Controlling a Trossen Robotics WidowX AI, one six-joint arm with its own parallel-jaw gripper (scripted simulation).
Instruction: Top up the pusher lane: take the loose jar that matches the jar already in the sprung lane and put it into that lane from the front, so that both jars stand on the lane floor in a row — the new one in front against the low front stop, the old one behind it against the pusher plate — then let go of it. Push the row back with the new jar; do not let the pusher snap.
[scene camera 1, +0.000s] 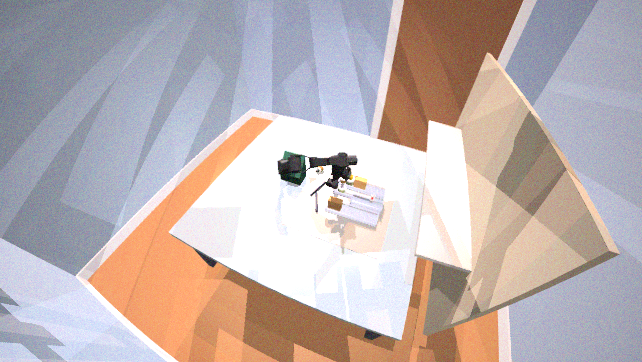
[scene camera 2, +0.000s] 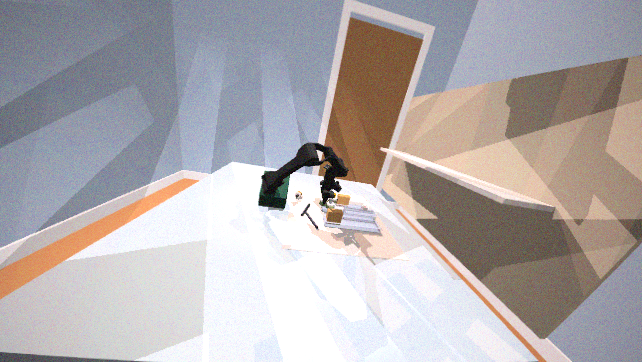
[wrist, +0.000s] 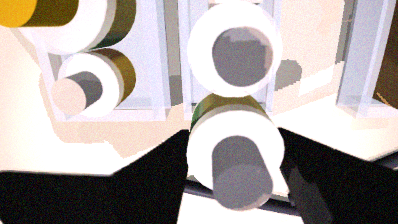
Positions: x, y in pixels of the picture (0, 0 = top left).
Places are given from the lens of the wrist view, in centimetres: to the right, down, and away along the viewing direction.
my gripper (wrist: 231, 136): 2, 1, 10
dark tool (wrist: 191, 187): -1, 6, 17
